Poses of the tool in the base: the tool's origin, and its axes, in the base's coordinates. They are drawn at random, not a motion.
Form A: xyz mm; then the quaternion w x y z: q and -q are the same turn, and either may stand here.
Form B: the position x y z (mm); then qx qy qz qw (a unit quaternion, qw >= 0). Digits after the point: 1 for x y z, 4 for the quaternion.
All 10 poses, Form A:
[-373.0, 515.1, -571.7, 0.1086, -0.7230, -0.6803, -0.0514]
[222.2, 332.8, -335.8, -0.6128, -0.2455, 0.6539, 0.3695]
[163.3, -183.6, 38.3, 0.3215, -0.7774, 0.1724, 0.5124]
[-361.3, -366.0, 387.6, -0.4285, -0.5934, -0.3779, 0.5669]
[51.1, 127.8, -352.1, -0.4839, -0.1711, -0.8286, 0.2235]
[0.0, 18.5, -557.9, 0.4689, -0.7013, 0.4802, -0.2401]
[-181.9, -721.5, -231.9, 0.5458, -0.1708, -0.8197, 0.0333]
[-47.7, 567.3, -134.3, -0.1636, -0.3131, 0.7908, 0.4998]
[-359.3, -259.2, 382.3, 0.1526, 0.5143, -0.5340, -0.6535]
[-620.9, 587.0, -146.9, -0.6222, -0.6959, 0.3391, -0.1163]
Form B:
[-373.0, 515.1, -571.7, -0.7230, -0.6803, -0.0514, 0.1086]
[222.2, 332.8, -335.8, 0.2455, -0.6539, -0.3695, 0.6128]
[163.3, -183.6, 38.3, -0.7774, 0.1724, 0.5124, 0.3215]
[-361.3, -366.0, 387.6, 0.5934, 0.3779, -0.5669, 0.4285]
[51.1, 127.8, -352.1, 0.1711, 0.8286, -0.2235, 0.4839]
[0.0, 18.5, -557.9, -0.7013, 0.4802, -0.2401, 0.4689]
[-181.9, -721.5, -231.9, -0.1708, -0.8197, 0.0333, 0.5458]
[-47.7, 567.3, -134.3, 0.3131, -0.7908, -0.4998, 0.1636]
[-359.3, -259.2, 382.3, 0.5143, -0.5340, -0.6535, 0.1526]
[-620.9, 587.0, -146.9, 0.6959, -0.3391, 0.1163, 0.6222]

